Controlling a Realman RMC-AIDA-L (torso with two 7-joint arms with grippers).
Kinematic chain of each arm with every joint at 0, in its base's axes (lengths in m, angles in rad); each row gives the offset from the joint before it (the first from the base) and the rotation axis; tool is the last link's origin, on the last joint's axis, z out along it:
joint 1: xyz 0 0 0.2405 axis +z
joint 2: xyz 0 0 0 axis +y
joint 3: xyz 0 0 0.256 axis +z
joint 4: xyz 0 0 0 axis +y
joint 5: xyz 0 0 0.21 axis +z
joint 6: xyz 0 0 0 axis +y
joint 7: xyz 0 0 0.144 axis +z
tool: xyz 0 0 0
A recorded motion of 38 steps. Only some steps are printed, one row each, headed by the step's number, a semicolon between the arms.
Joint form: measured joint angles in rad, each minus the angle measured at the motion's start. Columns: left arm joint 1, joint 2, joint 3, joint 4, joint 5, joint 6, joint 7; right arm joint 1, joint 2, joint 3, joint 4, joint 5, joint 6, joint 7.
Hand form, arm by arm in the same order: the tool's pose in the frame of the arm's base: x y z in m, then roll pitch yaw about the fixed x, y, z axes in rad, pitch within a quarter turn. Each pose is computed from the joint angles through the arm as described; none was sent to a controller.
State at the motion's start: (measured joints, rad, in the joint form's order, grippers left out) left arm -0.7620 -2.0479 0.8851 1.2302 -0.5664 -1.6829 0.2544; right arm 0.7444 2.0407 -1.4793 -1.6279 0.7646 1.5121 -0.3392
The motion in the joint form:
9: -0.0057 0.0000 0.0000 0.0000 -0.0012 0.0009 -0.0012; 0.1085 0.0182 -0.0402 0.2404 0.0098 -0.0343 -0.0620
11: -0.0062 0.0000 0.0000 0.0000 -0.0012 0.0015 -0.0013; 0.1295 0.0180 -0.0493 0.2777 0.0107 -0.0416 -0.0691
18: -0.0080 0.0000 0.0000 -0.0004 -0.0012 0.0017 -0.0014; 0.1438 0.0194 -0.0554 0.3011 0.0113 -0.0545 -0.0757
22: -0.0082 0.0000 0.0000 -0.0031 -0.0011 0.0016 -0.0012; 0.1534 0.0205 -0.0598 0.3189 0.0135 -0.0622 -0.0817
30: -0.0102 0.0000 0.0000 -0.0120 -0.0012 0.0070 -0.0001; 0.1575 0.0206 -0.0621 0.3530 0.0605 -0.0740 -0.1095
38: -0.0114 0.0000 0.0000 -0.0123 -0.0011 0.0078 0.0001; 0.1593 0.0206 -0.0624 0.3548 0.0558 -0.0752 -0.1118
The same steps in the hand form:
9: -0.1774 0.3923 0.0682 -2.8224 -0.2064 1.2477; 0.0482 0.3681 -0.0252 -2.8393 -0.0743 -0.4931
11: -0.1772 0.3925 0.0683 -2.8222 -0.2070 1.2471; 0.0481 0.3700 -0.0305 -2.8449 -0.0942 -0.4914
18: -0.1766 0.3928 0.0682 -2.8223 -0.2070 1.2457; 0.0466 0.3718 -0.0343 -2.8468 -0.1001 -0.4845
22: -0.1769 0.3927 0.0678 -2.8234 -0.2052 1.2474; 0.0460 0.3727 -0.0372 -2.8506 -0.1059 -0.4803
30: -0.1774 0.3934 0.0665 -2.8254 -0.2045 1.2495; 0.0462 0.3710 -0.0427 -2.8955 -0.0999 -0.4754
38: -0.1770 0.3937 0.0665 -2.8251 -0.2050 1.2482; 0.0463 0.3717 -0.0427 -2.8913 -0.1026 -0.4724

